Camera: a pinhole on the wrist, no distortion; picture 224 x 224 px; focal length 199.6 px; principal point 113.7 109.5 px. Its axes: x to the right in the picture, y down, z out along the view. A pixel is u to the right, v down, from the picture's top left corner.
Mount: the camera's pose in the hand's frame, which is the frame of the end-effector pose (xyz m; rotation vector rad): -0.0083 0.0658 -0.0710 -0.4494 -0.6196 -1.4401
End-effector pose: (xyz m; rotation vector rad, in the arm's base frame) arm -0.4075 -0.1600 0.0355 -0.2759 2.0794 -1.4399
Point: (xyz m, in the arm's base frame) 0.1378 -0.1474 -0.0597
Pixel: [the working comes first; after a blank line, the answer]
In the camera's frame: 0.1587 -0.3586 0.4223

outside the picture
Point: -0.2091 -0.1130 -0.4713
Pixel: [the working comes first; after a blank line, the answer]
In the camera's frame: -0.1691 0.0650 0.4861

44 136
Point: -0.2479 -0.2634 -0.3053
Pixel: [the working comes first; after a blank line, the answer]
In the camera's frame: 0.0334 0.0949 0.3872

131 158
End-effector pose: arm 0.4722 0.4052 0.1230 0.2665 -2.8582 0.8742
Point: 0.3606 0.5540 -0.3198
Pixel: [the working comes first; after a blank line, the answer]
In the camera's frame: -0.0154 0.0745 0.4743

107 141
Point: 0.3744 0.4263 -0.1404
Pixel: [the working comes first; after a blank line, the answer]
In the camera's frame: 0.0938 0.0852 0.2828

180 170
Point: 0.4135 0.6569 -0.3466
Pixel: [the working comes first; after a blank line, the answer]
In the camera's frame: -0.1098 0.0103 0.5068

70 114
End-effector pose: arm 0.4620 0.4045 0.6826 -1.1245 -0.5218 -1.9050
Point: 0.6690 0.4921 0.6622
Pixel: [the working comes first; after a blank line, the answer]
In the camera's frame: 0.0978 -0.0748 0.2219

202 42
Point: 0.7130 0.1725 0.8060
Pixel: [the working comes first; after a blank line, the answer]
In the camera's frame: -0.1363 0.1897 0.2240

outside the picture
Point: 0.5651 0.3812 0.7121
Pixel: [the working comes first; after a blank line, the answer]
In the camera's frame: 0.0546 0.0317 0.1107

212 167
